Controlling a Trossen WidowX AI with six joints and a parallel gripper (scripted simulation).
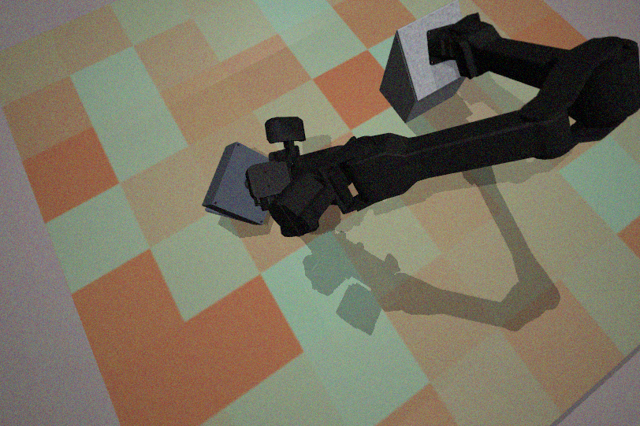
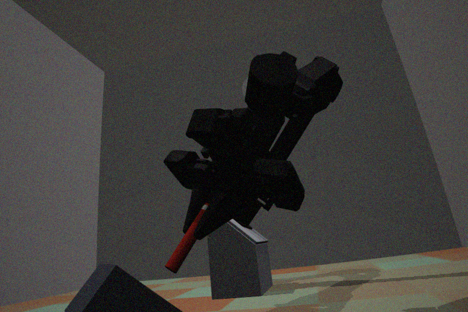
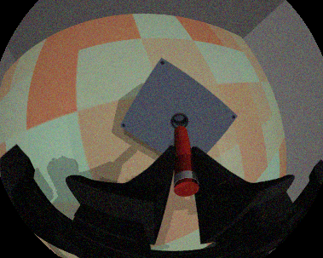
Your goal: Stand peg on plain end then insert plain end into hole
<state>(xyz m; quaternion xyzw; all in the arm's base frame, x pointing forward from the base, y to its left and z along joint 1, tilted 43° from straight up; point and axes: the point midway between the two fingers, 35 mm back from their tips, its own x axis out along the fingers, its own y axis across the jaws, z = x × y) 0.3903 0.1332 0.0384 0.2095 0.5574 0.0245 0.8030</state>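
The sloped panel lies 5 cm ahead of my gripper tip, 4 cm to the right of it and 8 cm below it. The rest, counted from my gripper tip: red peg 1 cm behind, 1 cm to the left, 1 cm above.
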